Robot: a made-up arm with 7 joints.
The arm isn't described. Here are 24 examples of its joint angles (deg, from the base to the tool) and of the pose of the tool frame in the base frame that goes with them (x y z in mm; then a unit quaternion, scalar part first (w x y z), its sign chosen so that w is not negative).
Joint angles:
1: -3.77 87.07 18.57 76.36 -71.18 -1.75 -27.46
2: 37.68 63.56 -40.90 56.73 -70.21 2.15 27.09
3: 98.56 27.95 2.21 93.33 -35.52 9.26 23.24
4: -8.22 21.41 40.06 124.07 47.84 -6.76 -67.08
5: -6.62 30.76 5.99 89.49 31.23 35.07 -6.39
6: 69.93 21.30 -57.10 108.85 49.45 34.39 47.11
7: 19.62 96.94 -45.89 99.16 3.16 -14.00 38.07
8: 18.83 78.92 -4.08 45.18 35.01 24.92 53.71
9: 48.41 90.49 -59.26 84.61 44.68 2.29 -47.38
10: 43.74 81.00 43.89 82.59 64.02 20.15 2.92
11: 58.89 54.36 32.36 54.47 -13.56 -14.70 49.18
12: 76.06 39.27 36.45 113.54 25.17 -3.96 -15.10
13: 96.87 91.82 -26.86 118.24 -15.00 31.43 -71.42
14: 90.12 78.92 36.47 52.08 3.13 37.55 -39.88
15: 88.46 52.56 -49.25 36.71 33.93 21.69 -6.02
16: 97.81 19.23 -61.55 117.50 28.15 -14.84 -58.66
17: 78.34 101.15 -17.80 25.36 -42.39 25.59 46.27
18: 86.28 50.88 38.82 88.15 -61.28 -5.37 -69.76
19: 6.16 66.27 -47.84 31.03 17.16 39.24 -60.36
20: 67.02 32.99 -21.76 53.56 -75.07 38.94 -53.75
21: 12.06 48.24 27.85 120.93 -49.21 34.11 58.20
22: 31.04 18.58 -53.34 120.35 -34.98 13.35 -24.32
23: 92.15 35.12 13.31 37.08 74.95 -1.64 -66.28
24: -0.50 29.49 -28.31 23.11 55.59 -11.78 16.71
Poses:
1: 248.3 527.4 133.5 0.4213 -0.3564 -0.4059 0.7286
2: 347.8 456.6 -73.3 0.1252 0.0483 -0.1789 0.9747
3: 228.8 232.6 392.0 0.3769 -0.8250 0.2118 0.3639
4: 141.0 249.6 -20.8 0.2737 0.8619 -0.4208 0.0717
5: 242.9 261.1 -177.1 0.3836 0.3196 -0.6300 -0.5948
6: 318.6 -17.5 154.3 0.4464 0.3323 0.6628 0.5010
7: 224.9 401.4 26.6 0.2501 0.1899 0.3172 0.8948
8: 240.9 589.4 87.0 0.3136 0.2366 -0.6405 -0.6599
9: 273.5 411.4 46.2 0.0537 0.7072 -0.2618 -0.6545
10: 14.8 451.1 323.6 0.2321 -0.7549 0.5869 0.1780
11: 239.3 550.6 164.4 0.1681 -0.6170 0.4389 0.6312
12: 119.0 314.3 250.9 0.4200 -0.8211 0.3210 -0.2153
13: 95.8 306.9 319.2 0.2635 -0.9100 -0.3065 -0.0924
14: -41.5 589.9 301.4 0.3839 0.8995 -0.1398 0.1545
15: 437.2 404.1 226.1 0.1821 0.6452 -0.4765 -0.5688
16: 218.0 -60.9 223.2 0.5114 -0.4426 0.7335 -0.0673
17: -48.5 664.0 246.0 0.6069 0.4461 -0.1170 -0.6473
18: 121.1 485.8 311.8 0.0228 -0.8496 -0.4560 -0.2641
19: 159.6 537.1 -264.2 0.2005 0.3164 0.3878 -0.8422
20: 528.2 298.5 84.4 0.1189 -0.7858 -0.3842 0.4698
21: 204.2 300.4 83.0 0.0100 0.4254 -0.2186 -0.8782
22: 246.2 -45.6 -71.7 0.4786 -0.5518 0.5375 0.4214
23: 369.0 443.1 325.9 0.4873 0.5324 -0.5904 0.3612
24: 139.7 305.5 -425.2 0.4957 0.2307 -0.6350 -0.5458
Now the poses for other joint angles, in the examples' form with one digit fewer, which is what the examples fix.
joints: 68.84 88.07 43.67 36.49 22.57 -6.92 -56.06
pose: -54 632 285 0.196 0.919 0.016 0.341
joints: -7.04 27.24 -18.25 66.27 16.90 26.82 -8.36
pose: 206 187 -341 0.392 0.152 -0.502 -0.756
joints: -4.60 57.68 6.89 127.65 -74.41 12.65 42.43
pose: 203 262 -5 0.289 -0.241 -0.114 0.919
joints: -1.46 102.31 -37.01 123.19 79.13 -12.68 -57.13
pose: 179 264 27 0.240 0.504 -0.536 -0.633
